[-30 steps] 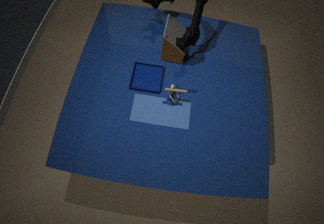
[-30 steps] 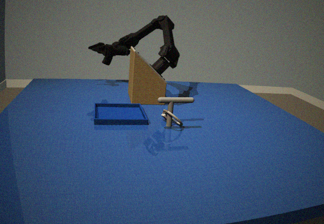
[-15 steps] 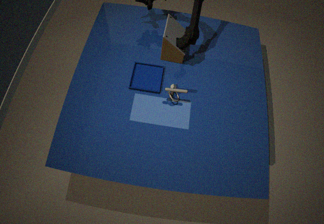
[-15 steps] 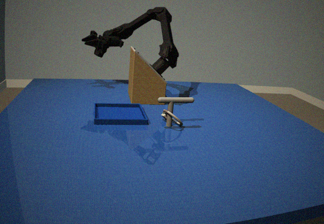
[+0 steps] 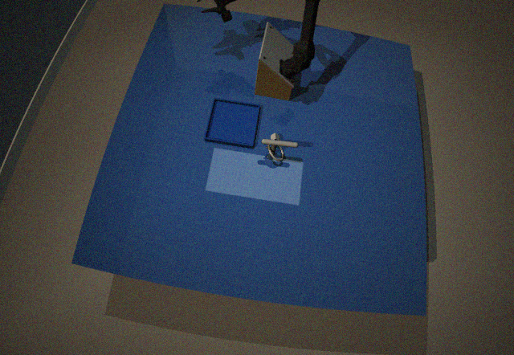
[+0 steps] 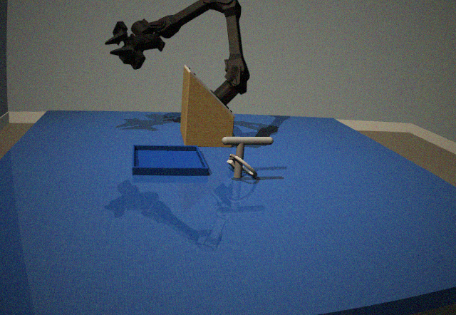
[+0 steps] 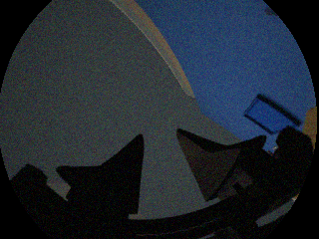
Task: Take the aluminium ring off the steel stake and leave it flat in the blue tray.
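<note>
My gripper tip is now 450 mm short of the aluminium ring, 340 mm to the right of it and 260 mm above it. Also, from my gripper tip: blue tray 340 mm ahead, 280 mm below, 170 mm to the left.
</note>
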